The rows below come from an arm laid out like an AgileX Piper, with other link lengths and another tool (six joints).
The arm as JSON. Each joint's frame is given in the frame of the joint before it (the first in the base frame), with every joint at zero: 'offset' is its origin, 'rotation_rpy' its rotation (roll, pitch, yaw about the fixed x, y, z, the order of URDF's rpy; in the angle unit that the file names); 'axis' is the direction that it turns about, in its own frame. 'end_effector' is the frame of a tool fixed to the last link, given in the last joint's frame.
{
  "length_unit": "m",
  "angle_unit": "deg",
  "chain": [
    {
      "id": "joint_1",
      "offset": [
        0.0,
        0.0,
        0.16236
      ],
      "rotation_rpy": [
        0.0,
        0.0,
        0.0
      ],
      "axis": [
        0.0,
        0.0,
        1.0
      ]
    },
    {
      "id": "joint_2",
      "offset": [
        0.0,
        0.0,
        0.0
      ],
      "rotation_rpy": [
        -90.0,
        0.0,
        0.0
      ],
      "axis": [
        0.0,
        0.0,
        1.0
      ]
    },
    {
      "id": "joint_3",
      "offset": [
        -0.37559,
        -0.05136,
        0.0
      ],
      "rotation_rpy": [
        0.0,
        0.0,
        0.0
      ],
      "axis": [
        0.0,
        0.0,
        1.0
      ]
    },
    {
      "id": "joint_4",
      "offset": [
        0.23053,
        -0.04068,
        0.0
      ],
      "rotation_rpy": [
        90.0,
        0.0,
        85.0
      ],
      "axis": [
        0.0,
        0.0,
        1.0
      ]
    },
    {
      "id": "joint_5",
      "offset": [
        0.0,
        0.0,
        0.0
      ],
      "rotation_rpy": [
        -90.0,
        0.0,
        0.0
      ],
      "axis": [
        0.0,
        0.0,
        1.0
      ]
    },
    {
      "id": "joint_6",
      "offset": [
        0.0,
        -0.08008,
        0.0
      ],
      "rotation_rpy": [
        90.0,
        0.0,
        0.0
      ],
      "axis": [
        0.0,
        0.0,
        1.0
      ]
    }
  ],
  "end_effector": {
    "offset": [
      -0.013,
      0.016,
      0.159
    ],
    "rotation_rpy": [
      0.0,
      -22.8,
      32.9
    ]
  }
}
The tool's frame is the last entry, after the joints.
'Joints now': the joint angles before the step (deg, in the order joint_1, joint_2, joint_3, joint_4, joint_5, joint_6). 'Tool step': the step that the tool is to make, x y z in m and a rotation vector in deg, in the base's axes. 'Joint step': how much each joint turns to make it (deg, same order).
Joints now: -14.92 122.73 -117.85 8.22 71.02 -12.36
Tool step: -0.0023 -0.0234 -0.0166 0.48 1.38 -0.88
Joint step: -2.62 1.73 -0.02 0.66 0.01 -1.86
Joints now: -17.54 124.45 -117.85 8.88 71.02 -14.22
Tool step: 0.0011 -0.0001 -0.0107 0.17 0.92 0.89
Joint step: -0.06 1.08 0.01 0.18 -0.02 -1.02
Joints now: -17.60 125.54 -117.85 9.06 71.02 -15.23
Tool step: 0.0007 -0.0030 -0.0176 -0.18 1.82 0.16
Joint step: 0.00 1.70 0.01 -0.69 -0.01 -0.13
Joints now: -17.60 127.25 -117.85 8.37 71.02 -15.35
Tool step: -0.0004 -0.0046 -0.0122 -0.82 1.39 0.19
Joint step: 0.00 1.17 -0.09 -1.18 0.01 -0.09
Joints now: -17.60 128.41 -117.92 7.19 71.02 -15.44
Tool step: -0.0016 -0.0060 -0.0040 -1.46 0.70 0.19
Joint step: -0.01 0.29 -0.02 -1.60 -0.04 -0.05
